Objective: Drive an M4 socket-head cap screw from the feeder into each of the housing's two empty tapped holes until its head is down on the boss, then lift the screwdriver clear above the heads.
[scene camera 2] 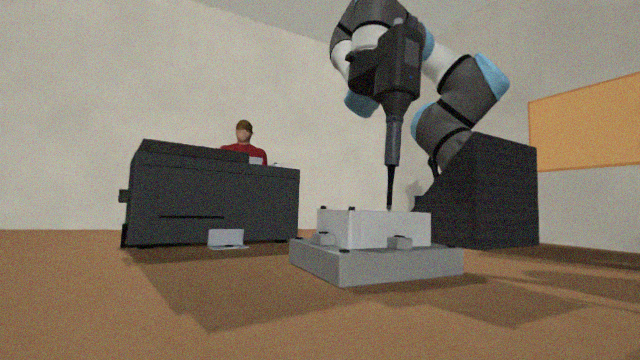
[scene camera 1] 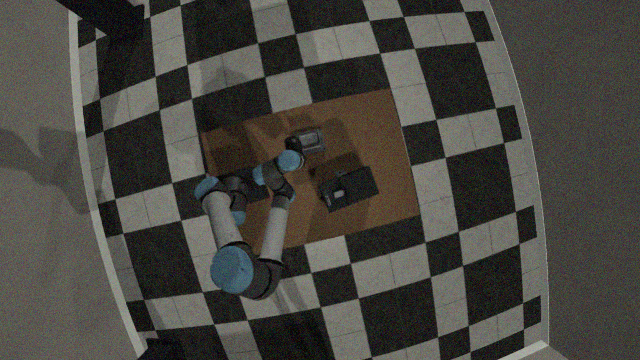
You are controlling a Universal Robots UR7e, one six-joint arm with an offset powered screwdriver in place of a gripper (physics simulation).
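The light grey housing is held on a grey fixture plate. Two black screw heads stand on its top at the left in scene camera 2. My screwdriver is upright, its thin black bit reaching the level of the housing's top, right of those heads. Whether a screw is on the bit, and how it meets the hole, is too small to tell. In scene camera 1 the wrist hides the bit over the housing's left side. The dark screw feeder stands apart from the housing.
Both stand on a brown table top. A black stepped block stands behind at the right, by the arm's base. A small light bracket is at the feeder's front. A person in red is behind the feeder.
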